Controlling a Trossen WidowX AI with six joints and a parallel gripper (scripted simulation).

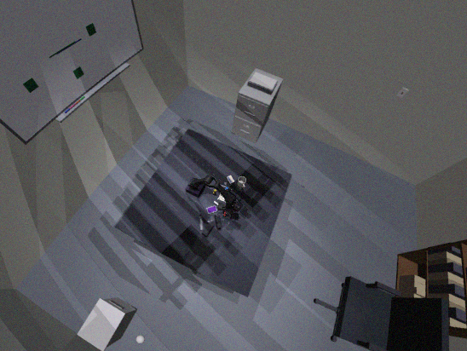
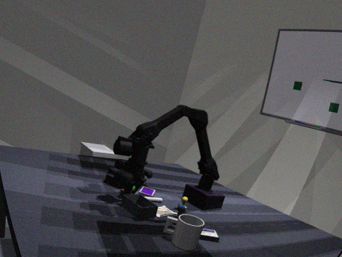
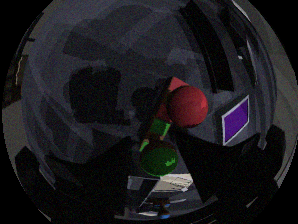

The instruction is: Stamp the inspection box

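Now: gripper tip 4 cm to the left of the red-knobbed stamp. Also, from my gripper tip: green-knobbed stamp: right at my gripper tip; then dark tray: 1 cm ahead, 10 cm to the left, 1 cm below; then white card: 9 cm behind, 10 cm to the left, 3 cm below.
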